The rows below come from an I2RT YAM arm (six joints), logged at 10 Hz.
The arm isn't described. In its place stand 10 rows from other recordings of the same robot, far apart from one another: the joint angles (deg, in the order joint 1, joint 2, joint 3, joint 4, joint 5, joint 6), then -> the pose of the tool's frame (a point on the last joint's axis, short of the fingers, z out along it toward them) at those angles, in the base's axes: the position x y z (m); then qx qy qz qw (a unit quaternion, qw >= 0).
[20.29, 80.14, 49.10, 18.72, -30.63, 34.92] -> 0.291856, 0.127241, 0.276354, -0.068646, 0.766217, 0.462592, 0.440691
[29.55, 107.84, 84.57, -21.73, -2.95, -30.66] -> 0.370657, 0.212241, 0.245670, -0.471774, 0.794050, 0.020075, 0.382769
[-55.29, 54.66, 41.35, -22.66, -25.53, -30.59] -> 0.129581, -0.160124, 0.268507, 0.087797, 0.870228, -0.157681, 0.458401
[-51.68, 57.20, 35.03, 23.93, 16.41, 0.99] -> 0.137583, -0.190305, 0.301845, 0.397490, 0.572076, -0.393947, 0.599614
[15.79, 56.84, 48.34, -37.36, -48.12, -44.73] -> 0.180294, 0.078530, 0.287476, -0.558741, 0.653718, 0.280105, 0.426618
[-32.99, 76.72, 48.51, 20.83, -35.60, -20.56] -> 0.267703, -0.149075, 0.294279, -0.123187, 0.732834, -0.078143, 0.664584
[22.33, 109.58, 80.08, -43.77, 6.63, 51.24] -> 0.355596, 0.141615, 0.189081, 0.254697, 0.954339, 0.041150, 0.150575
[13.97, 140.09, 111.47, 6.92, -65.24, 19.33] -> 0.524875, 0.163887, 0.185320, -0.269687, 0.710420, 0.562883, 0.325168
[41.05, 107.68, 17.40, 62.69, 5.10, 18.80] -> 0.195130, 0.165727, 0.069047, -0.142253, 0.842863, 0.225227, 0.467567
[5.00, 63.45, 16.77, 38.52, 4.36, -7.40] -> 0.221515, 0.016664, 0.197039, -0.056778, 0.753352, -0.042444, 0.653785
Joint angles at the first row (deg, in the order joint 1, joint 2, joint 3, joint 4, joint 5, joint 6):
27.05 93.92 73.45 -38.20 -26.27 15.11
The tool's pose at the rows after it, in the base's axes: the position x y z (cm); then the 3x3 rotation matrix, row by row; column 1 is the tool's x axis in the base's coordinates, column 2 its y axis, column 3 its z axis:
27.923 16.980 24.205; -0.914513 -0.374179 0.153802; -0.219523 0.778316 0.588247; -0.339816 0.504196 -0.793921
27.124 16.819 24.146; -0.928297 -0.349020 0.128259; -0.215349 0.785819 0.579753; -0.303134 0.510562 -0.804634
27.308 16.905 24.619; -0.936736 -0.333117 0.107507; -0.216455 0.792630 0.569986; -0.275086 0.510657 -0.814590
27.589 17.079 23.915; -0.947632 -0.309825 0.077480; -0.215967 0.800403 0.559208; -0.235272 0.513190 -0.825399
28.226 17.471 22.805; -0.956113 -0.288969 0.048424; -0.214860 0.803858 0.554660; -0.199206 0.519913 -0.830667
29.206 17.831 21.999; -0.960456 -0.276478 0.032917; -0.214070 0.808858 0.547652; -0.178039 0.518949 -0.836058
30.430 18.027 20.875; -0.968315 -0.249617 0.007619; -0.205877 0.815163 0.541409; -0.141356 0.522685 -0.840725
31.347 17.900 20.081; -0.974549 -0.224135 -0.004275; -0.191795 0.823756 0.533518; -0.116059 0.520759 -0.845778
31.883 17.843 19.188; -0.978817 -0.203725 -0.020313; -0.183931 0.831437 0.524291; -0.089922 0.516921 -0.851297
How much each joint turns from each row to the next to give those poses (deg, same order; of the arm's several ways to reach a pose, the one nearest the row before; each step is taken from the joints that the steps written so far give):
1.49 -2.08 -4.85 -0.91 -0.05 0.69
0.42 -1.10 -0.95 -1.78 -0.12 1.15
-0.04 0.82 2.22 -3.00 -0.11 0.18
0.00 1.68 0.47 -0.93 -0.32 0.43
0.00 2.67 0.57 0.32 -0.65 0.45
-0.29 2.99 1.70 -0.01 -0.18 -0.09
-0.73 3.70 2.06 -0.36 -0.65 0.03
-0.87 2.46 1.40 -0.37 -0.15 0.08
-0.47 1.97 0.61 -0.15 -0.06 0.09

